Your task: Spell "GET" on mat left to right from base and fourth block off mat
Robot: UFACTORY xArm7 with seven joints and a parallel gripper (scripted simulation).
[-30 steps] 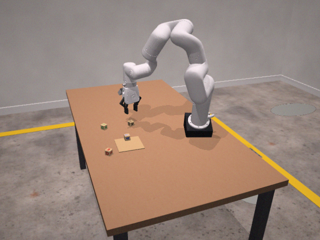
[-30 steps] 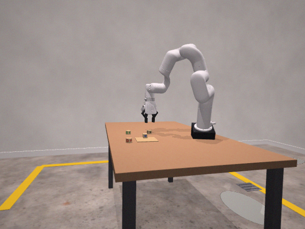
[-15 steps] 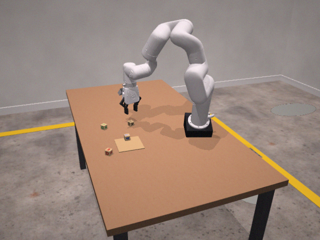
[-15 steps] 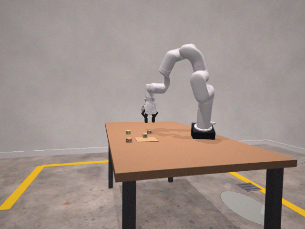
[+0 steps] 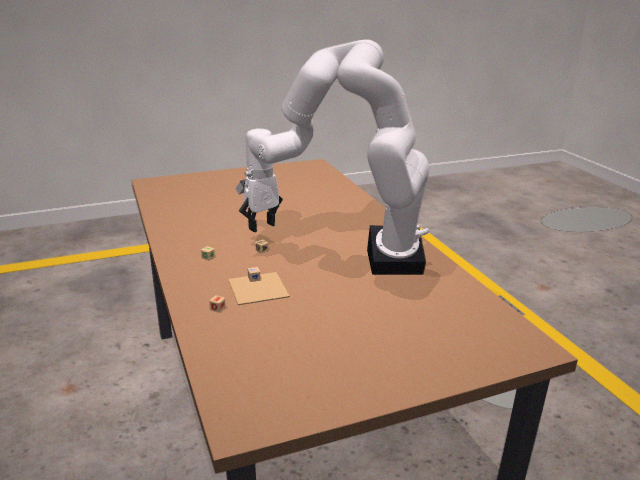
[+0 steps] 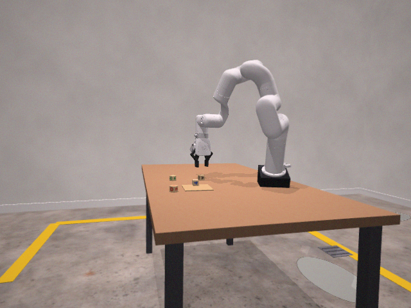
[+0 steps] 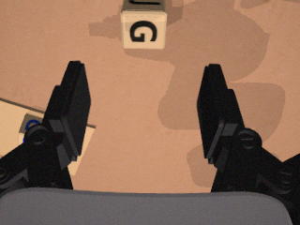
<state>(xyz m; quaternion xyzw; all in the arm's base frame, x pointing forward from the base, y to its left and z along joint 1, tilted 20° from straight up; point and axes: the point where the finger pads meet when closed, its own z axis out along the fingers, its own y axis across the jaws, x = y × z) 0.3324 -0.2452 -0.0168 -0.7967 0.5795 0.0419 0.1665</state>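
My hand is 8 cm above the black-lettered block. Round my hand: green-lettered block 17 cm ahead, 1 cm to the right, 8 cm below; tan mat 8 cm ahead, 22 cm to the left, 9 cm below; red-lettered block 21 cm ahead, 28 cm to the left, 8 cm below.
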